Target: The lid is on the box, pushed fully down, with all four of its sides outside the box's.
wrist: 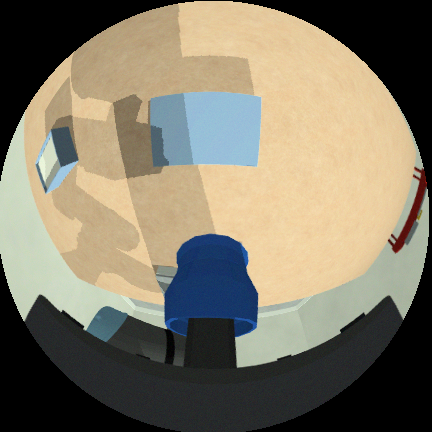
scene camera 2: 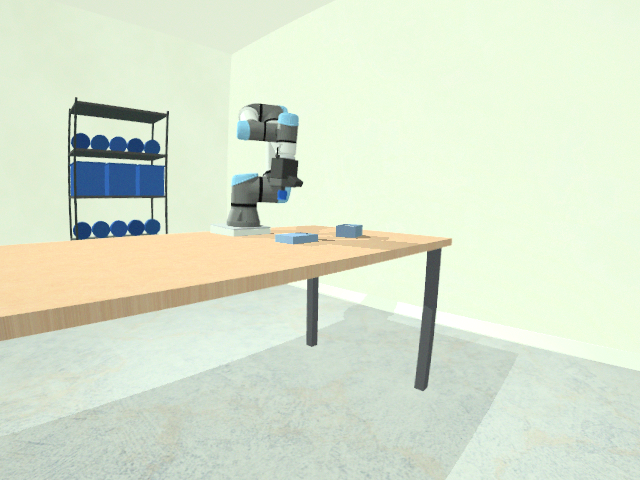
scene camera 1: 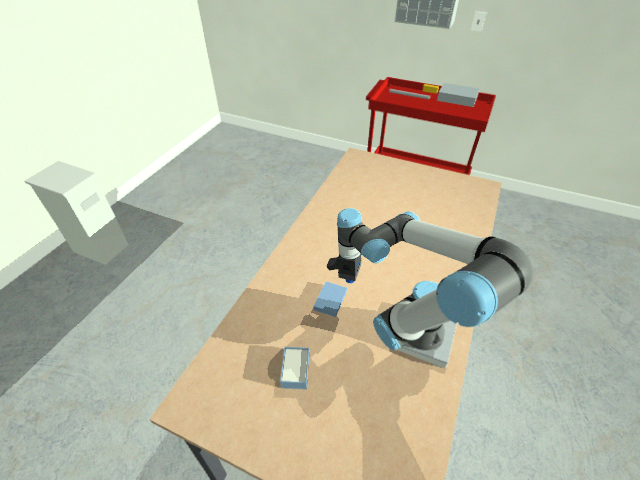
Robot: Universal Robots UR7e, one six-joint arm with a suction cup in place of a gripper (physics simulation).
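Where they show: end effector, tool point: (wrist: pixel 211 263) (scene camera 2: pixel 282 199); arm's base, origin of the base link: (scene camera 2: pixel 243 225).
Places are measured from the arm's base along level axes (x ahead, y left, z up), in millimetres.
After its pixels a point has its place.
The blue lid (scene camera 1: pixel 331 295) {x 359, y -52, z -9 mm} (scene camera 2: pixel 296 238) {x 404, y -97, z -16 mm} (wrist: pixel 220 130) {x 355, y -65, z -9 mm} lies flat on the table, closed face up, apart from the box and partly in shadow. The open blue box (scene camera 1: pixel 294 384) {x 362, y 333, z -3 mm} (scene camera 2: pixel 349 231) {x 418, y 218, z -10 mm} (wrist: pixel 65 172) {x 347, y 245, z -23 mm} stands upright on the table, nearer the front end in scene camera 1, with its pale inside showing. My suction cup (scene camera 1: pixel 350 281) (scene camera 2: pixel 281 195) (wrist: pixel 211 245) points down and hangs well above the table near the lid. It is open, with nothing on it. In the wrist view the lid is square to the picture, ahead of the cup.
The arm's base stands on a pale plate (scene camera 1: pixel 439 358) {x -71, y 89, z 3 mm} (scene camera 2: pixel 222 230) {x -8, y -108, z -17 mm} at one side of the table (scene camera 1: pixel 413 178) {x 185, y -975, z -36 mm} (scene camera 2: pixel 129 263) {x 370, y -652, z -35 mm}. A red cart (scene camera 1: pixel 429 114) stands beyond the table's far end. A shelf rack (scene camera 2: pixel 166 170) and a grey cabinet (scene camera 1: pixel 64 178) stand away from the table.
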